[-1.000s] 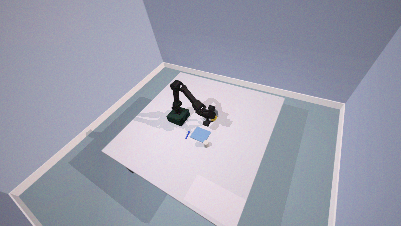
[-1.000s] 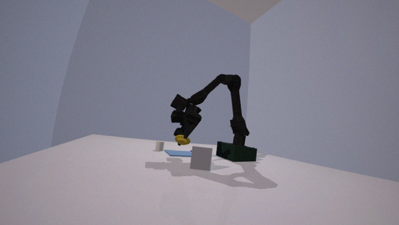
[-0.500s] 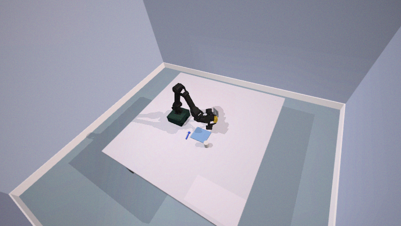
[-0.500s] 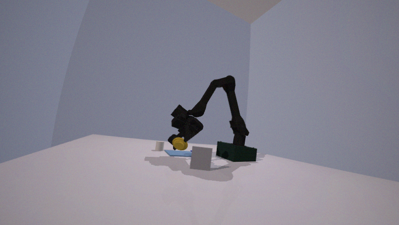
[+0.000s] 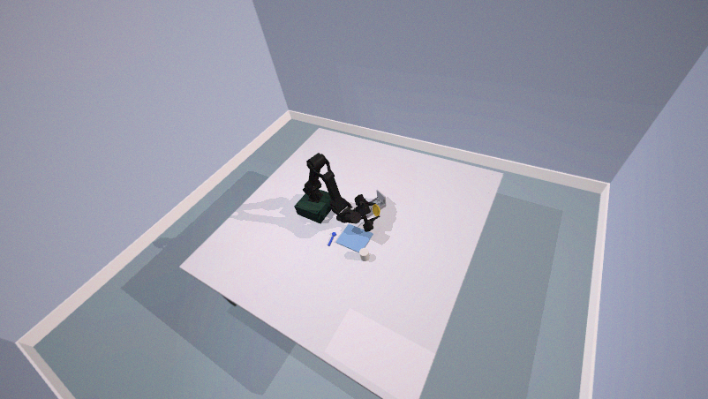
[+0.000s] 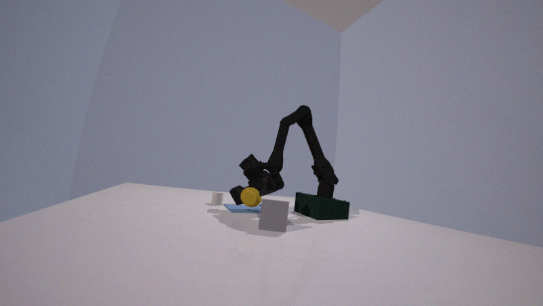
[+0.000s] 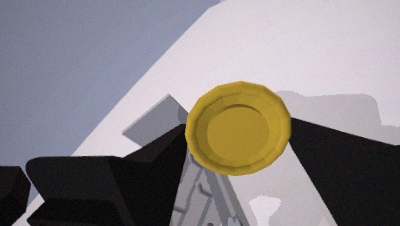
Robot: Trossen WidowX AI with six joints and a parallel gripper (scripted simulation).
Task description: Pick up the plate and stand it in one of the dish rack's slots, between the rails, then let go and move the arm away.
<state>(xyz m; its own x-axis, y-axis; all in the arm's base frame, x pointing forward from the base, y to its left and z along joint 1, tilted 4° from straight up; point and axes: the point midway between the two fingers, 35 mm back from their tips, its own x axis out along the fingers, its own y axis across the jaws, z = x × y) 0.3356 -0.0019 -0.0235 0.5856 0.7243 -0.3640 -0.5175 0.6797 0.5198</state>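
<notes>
The grey dish rack lies 5 cm to the left of my gripper tip, 5 cm behind it and 4 cm below it. The rest, counted from my gripper tip: light blue mat (16 cm to the right, 7 cm behind, 6 cm below); then white cup (25 cm to the right, 4 cm below, 2 cm ahead); then yellow plate (1 cm to the right).
</notes>
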